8 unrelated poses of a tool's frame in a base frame.
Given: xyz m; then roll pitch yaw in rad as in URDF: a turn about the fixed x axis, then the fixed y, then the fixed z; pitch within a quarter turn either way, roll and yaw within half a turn.
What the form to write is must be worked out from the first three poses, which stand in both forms.
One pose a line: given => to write
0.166 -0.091 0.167 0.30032 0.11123 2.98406 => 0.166 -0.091 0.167 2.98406 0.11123 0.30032
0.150 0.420 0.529 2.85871 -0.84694 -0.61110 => 0.150 0.420 0.529 -0.61110 -0.84694 2.85871
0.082 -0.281 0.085 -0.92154 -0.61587 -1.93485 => 0.082 -0.281 0.085 -1.93485 -0.61587 -0.92154
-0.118 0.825 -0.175 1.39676 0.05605 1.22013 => -0.118 0.825 -0.175 1.22013 0.05605 1.39676
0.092 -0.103 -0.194 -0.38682 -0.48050 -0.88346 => 0.092 -0.103 -0.194 -0.88346 -0.48050 -0.38682
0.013 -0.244 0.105 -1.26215 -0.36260 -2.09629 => 0.013 -0.244 0.105 -2.09629 -0.36260 -1.26215
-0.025 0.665 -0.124 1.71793 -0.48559 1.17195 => -0.025 0.665 -0.124 1.17195 -0.48559 1.71793
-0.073 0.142 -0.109 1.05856 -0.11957 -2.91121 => -0.073 0.142 -0.109 -2.91121 -0.11957 1.05856
